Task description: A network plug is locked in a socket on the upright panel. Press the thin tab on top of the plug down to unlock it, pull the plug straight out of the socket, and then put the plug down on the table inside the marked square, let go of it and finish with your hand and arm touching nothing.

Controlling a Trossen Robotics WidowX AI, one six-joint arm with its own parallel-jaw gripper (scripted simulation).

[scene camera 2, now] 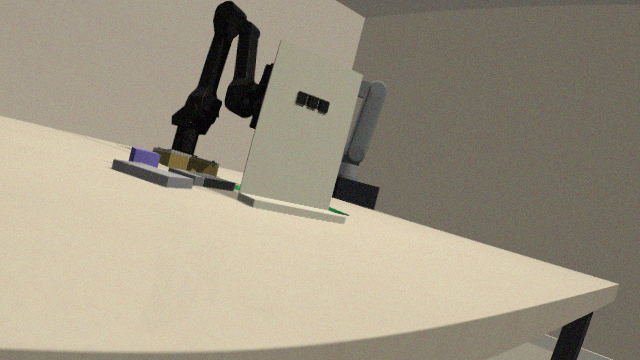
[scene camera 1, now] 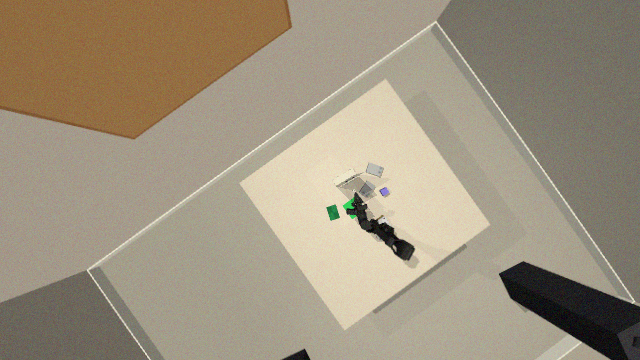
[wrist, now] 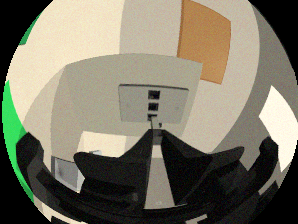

Observation:
The pictures show: my gripper and an upright panel.

